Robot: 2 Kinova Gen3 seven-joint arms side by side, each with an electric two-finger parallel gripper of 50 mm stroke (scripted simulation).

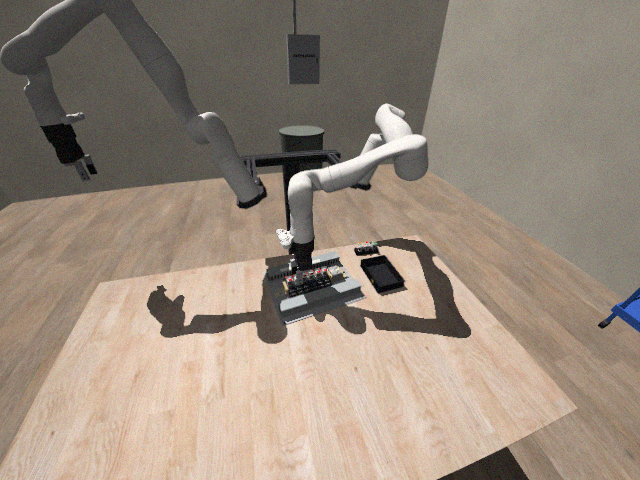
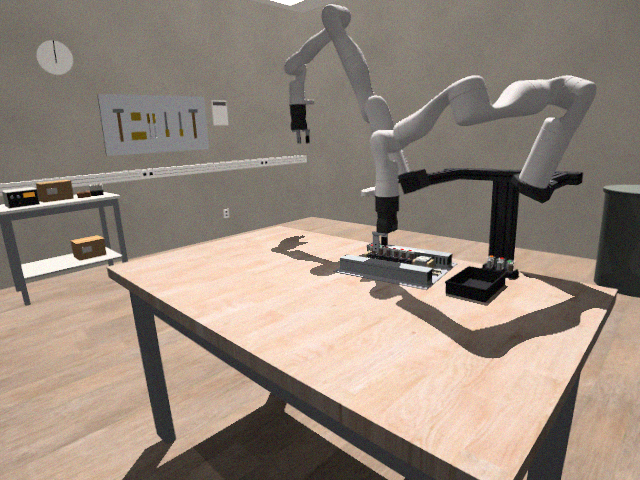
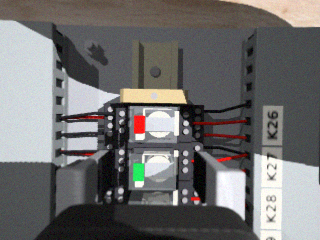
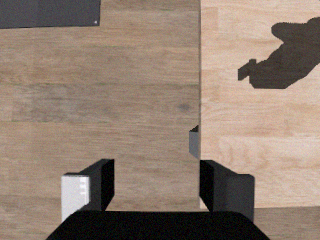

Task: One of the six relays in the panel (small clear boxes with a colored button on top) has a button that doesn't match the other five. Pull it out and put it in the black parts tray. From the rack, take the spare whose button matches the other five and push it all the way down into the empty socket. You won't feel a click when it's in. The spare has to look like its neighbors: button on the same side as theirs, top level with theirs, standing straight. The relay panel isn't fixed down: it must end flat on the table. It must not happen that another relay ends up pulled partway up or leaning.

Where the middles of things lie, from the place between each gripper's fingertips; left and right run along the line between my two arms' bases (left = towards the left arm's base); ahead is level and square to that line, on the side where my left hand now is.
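Black parts tray (image 2: 473, 276): from my left hand (image 2: 380, 248), 34 cm to the left, 5 cm ahead, 6 cm below. Relay panel (image 1: 313, 298): 5 cm below my left hand, 6 cm to the left of it.
Black parts tray: from my right hand (image 1: 90, 177), 96 cm to the left, 40 cm ahead, 41 cm below. Relay panel: 69 cm to the left of my right hand, 35 cm ahead of it, 40 cm below it.
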